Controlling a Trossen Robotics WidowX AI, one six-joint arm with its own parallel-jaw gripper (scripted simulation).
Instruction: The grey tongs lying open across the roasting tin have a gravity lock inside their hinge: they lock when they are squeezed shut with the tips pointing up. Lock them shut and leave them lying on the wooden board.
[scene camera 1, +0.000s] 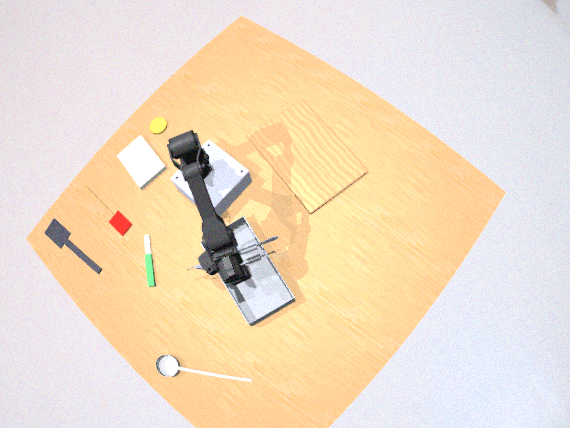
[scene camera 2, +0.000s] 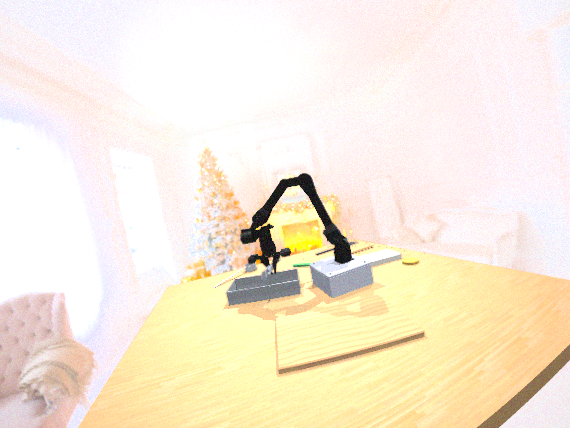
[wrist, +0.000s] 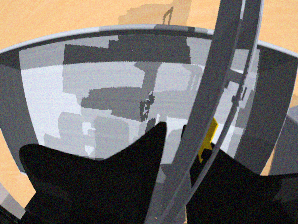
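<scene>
Dark spatula (scene camera 1: 56, 232) at 1.85 m from the lens; white block (scene camera 1: 138, 158) at 1.77 m from the lens; roasting tin (scene camera 1: 266, 292) at 1.53 m from the lens. Of the things named here, the roasting tin is the nearest to the lens. The marked spots on the roasting tin and the white block are 0.67 m apart.
</scene>
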